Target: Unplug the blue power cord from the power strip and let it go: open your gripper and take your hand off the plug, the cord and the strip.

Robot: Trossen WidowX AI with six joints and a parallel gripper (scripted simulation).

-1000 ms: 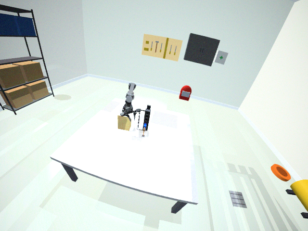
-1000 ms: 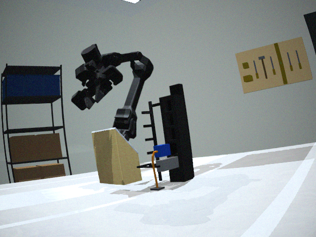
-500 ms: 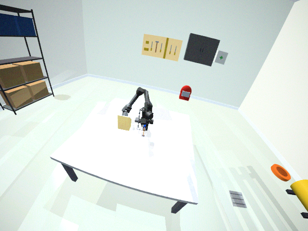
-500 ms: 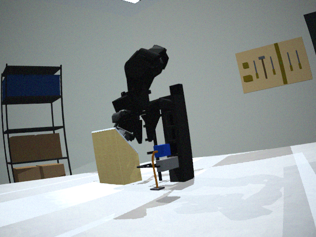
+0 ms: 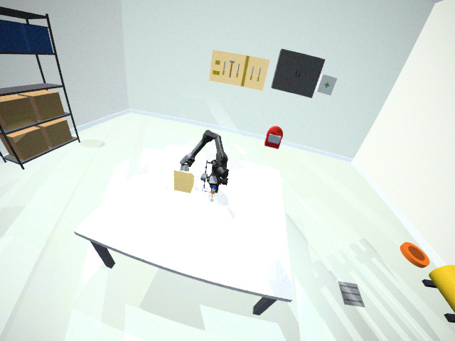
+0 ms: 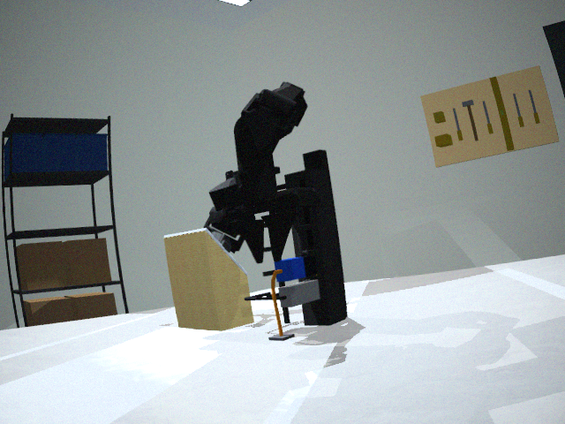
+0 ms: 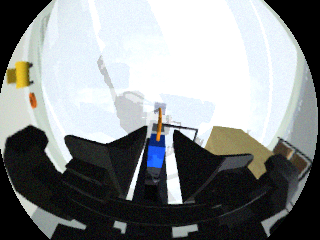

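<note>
My gripper tip is now 7 cm to the right of the blue plug and 1 cm above it.
</note>
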